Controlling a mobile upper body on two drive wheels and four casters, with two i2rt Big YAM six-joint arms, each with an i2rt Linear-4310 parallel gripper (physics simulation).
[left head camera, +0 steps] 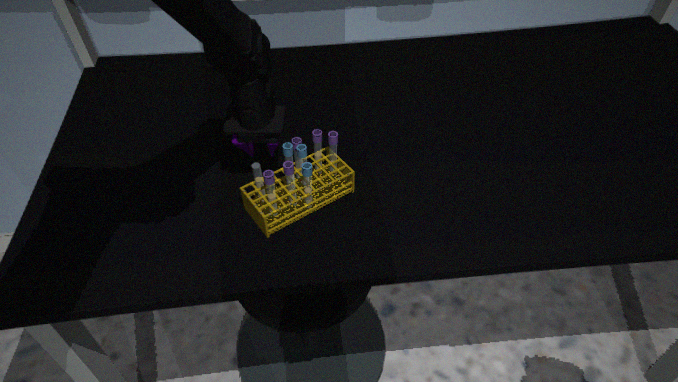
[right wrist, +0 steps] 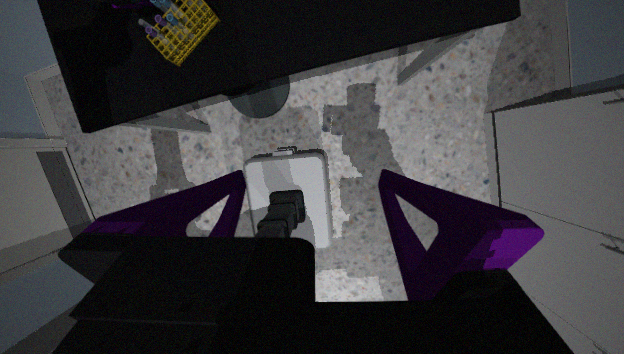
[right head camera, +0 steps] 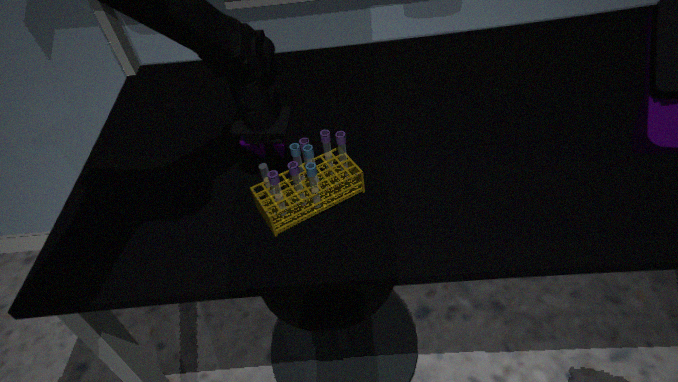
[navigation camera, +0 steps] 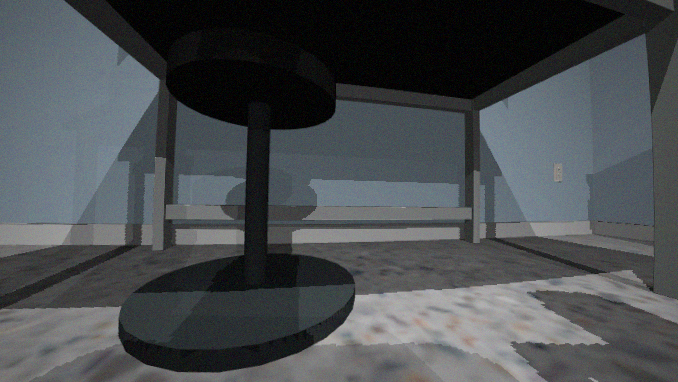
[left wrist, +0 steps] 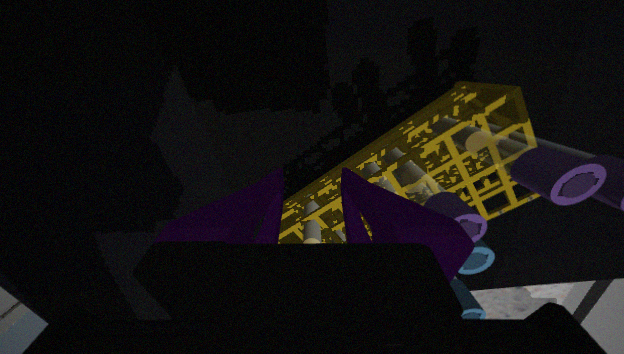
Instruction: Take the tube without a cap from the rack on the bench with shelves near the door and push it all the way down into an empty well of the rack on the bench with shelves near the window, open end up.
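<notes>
The yellow rack (left head camera: 255, 212) (right head camera: 263, 212) (left wrist: 492, 90) (right wrist: 182, 56) stands at an angle on the black bench (left head camera: 475, 150) (right head camera: 500, 150). The uncapped grey tube (left head camera: 256, 171) (right head camera: 263, 171) (right wrist: 141, 22) stands upright in its back row, near the rack's left end in the head views. My left gripper (left head camera: 260, 150) (right head camera: 263, 149) (left wrist: 312, 176) is partly open and empty, behind that end of the rack. In the left wrist view, a grey tube (left wrist: 312, 231) shows beyond the gap between its fingers; I cannot tell whether it is the uncapped one. My right gripper (right wrist: 312, 177) is wide open and empty, away from the rack.
Several purple-capped and blue-capped tubes (left head camera: 269, 176) (right head camera: 311, 169) stand in the rack, close to the uncapped one. A dark round stool (left head camera: 305, 305) (navigation camera: 250, 95) stands under the bench's near edge. A pale wall lies behind the bench. A white box-shaped body (right wrist: 300, 177) shows below my right gripper.
</notes>
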